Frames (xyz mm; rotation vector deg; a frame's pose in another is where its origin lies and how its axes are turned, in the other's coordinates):
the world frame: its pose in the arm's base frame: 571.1 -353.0 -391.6 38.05 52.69 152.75
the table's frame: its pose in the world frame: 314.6 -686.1 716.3 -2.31 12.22 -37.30
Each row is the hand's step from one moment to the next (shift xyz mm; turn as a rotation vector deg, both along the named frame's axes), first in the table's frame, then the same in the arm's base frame.
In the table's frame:
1: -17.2 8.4 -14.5 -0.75 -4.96 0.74
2: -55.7 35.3 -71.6 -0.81 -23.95 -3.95
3: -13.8 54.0 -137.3 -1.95 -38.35 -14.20
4: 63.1 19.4 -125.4 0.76 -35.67 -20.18
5: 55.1 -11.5 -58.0 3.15 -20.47 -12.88
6: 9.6 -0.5 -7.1 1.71 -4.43 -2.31
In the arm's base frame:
1: 2.6 -23.8 -1.1 3.89 2.19 -2.40
2: -4.1 -95.8 -16.5 14.51 7.84 -17.83
3: -65.7 -116.7 -63.3 21.33 7.34 -34.17
4: -95.2 -43.6 -95.5 15.90 4.27 -37.54
5: -49.6 6.0 -63.5 6.79 3.44 -23.17
6: -8.7 2.2 -7.9 0.88 1.71 -4.92

